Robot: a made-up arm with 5 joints. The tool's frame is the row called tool. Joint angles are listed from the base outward.
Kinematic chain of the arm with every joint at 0, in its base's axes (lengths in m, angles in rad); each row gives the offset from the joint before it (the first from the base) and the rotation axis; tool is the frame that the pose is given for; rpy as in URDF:
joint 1: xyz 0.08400 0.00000 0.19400 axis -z
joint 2: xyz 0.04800 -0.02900 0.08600 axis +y
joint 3: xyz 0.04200 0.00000 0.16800 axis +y
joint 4: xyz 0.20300 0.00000 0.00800 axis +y
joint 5: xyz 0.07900 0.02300 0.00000 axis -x
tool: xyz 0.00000 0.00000 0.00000 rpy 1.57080 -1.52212 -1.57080
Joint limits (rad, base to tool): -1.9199..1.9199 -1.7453..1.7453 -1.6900..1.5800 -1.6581..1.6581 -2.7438..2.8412
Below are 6 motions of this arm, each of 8 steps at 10 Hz.
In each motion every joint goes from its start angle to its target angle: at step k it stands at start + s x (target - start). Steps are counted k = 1, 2, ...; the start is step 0. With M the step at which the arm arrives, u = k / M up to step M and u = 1 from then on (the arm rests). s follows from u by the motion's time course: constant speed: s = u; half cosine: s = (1 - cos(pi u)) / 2; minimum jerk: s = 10 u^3 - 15 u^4 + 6 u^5.
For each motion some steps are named. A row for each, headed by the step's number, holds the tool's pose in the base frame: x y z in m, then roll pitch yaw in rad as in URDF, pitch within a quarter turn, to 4 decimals.
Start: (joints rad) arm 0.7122 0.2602 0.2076 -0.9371 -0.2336
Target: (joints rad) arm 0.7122 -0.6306 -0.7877 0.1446 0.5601
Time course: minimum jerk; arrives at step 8
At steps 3, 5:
3: 0.3493 -0.2370 0.5161 3.0645 -0.8777 2.5294
5: 0.2186 -0.1241 0.6840 -2.9783 -0.4943 2.0951

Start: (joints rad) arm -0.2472 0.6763 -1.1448 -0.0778 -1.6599
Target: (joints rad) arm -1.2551 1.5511 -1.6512 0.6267 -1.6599
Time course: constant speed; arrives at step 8
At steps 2, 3, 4, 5, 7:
2: 0.4970 0.2184 0.4561 1.8514 0.1325 -1.0336
3: 0.4767 0.2760 0.4195 1.7161 0.1363 -0.9257
4: 0.4454 0.3293 0.3819 1.5807 0.1378 -0.8183
5: 0.4045 0.3760 0.3437 1.4454 0.1367 -0.7108
7: 0.3000 0.4428 0.2672 1.1749 0.1272 -0.4947

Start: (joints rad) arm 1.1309 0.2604 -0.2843 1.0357 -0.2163
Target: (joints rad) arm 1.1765 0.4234 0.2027 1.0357 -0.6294
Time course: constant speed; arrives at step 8
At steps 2, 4, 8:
2: 0.2325 -0.3396 0.3350 0.1496 -0.3686 -1.5385
4: 0.2237 -0.3302 0.2948 0.1079 -0.2081 -1.6365
8: 0.2004 -0.2953 0.2248 -0.0572 0.0708 -1.8566

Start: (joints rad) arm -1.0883 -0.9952 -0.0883 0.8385 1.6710
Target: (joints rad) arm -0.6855 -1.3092 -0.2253 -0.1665 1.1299
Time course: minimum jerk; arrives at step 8
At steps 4, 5, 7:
4: 0.0892 -0.0031 0.6501 -2.5550 -0.1226 2.6397
5: 0.0533 -0.0399 0.6546 -2.8860 -0.0894 2.6963
7: 0.0027 -0.0752 0.6465 3.0468 0.0493 2.7413

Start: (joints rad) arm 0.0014 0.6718 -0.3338 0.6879 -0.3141
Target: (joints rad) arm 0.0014 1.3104 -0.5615 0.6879 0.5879
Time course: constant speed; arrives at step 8
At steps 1, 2, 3, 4, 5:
1: 0.5057 -0.0066 0.2348 0.1323 -0.4769 -0.2836
2: 0.5052 -0.0066 0.2114 0.0647 -0.4377 -0.1531
3: 0.5033 -0.0066 0.1878 0.0101 -0.3907 -0.0279
4: 0.4997 -0.0066 0.1643 -0.0311 -0.3381 0.0921
5: 0.4946 -0.0066 0.1408 -0.0591 -0.2821 0.2080

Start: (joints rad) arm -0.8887 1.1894 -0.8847 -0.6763 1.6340
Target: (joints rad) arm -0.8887 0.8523 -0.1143 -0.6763 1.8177
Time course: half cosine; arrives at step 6
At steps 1, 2, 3, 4, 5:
1: 0.3962 0.3749 0.2750 -1.9135 0.0253 2.4505
2: 0.3928 0.3707 0.2643 -1.8345 0.0584 2.4437
3: 0.3857 0.3620 0.2500 -1.7266 0.1051 2.4430
4: 0.3761 0.3501 0.2363 -1.6180 0.1521 2.4523
5: 0.3674 0.3394 0.2268 -1.5375 0.1858 2.4656

